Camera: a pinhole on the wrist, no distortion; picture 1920 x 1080 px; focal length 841.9 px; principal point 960.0 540.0 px. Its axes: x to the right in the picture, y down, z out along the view. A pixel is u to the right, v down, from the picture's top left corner.
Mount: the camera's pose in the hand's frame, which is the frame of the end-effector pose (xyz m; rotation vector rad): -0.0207 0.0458 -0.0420 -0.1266 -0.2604 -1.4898
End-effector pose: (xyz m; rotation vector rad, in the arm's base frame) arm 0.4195 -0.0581 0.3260 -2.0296 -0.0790 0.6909
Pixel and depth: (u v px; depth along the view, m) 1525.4 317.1 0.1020
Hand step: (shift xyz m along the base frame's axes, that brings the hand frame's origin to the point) -0.0807 0.0371 -0.0059
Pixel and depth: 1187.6 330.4 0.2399
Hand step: -0.1914 0.1044 -0.0635
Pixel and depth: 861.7 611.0 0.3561
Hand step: -0.2075 0.1245 -0.2430
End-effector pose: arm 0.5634 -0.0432 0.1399 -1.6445 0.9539 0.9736
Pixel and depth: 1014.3 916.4 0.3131
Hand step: -0.1146 0.2268 -0.1808
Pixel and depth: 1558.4 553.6 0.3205
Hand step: 0.0233 0.3391 -0.0085
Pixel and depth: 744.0 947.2 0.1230
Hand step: -0.1038 0.0417 -0.0763
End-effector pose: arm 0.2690 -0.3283 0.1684 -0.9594 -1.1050 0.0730
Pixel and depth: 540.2 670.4 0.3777
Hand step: -0.0957 0.3677 -0.1986
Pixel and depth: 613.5 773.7 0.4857
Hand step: -0.1303 0.4927 -0.1700
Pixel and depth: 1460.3 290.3 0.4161
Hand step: -0.4430 0.1092 -0.0065
